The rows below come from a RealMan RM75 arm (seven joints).
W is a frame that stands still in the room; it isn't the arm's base.
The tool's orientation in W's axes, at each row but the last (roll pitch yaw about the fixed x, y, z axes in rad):
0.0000, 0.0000, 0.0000
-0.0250, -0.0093, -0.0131
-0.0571, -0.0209, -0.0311
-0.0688, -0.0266, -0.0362
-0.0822, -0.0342, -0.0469
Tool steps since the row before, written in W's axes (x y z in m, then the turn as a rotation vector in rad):
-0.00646, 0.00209, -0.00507, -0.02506, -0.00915, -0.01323
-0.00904, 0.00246, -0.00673, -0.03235, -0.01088, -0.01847
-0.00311, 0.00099, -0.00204, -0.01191, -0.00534, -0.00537
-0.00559, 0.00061, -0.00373, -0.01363, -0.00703, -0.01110
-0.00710, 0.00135, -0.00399, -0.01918, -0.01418, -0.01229
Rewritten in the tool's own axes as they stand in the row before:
-0.00646, 0.00209, -0.00507, -0.02506, -0.00915, -0.01323
-0.00913, 0.00251, -0.00658, -0.03238, -0.01085, -0.01845
-0.00318, 0.00100, -0.00192, -0.01185, -0.00541, -0.00544
-0.00571, 0.00065, -0.00354, -0.01366, -0.00676, -0.01123
-0.00729, 0.00132, -0.00365, -0.01890, -0.01406, -0.01285

